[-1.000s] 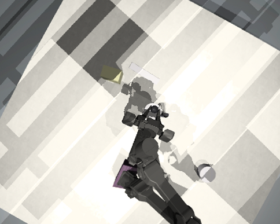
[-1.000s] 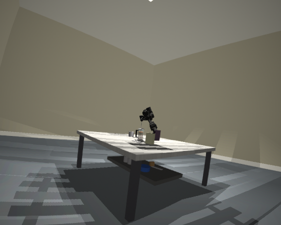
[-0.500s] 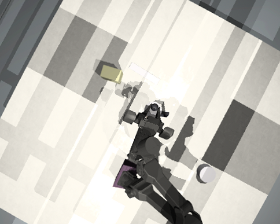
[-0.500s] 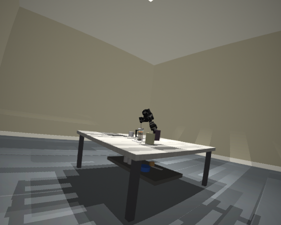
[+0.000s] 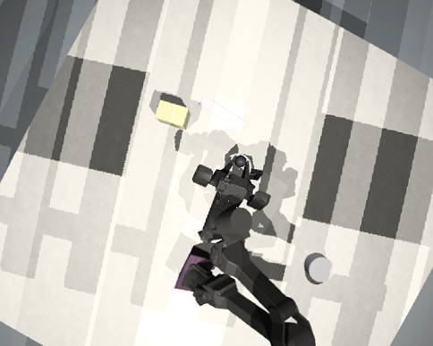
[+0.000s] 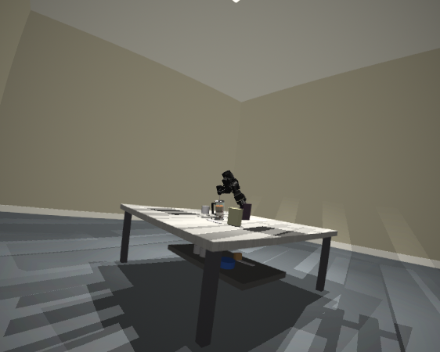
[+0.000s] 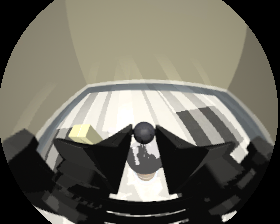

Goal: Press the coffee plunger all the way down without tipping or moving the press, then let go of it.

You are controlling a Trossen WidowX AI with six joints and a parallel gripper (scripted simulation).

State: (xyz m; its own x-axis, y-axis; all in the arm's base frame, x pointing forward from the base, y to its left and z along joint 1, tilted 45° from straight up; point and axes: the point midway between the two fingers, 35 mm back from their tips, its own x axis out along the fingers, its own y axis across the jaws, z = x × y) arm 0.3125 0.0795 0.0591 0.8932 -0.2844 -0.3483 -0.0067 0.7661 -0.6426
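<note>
The coffee press is 10 cm below my gripper tip, 2 cm to the right of it and 2 cm behind it.
</note>
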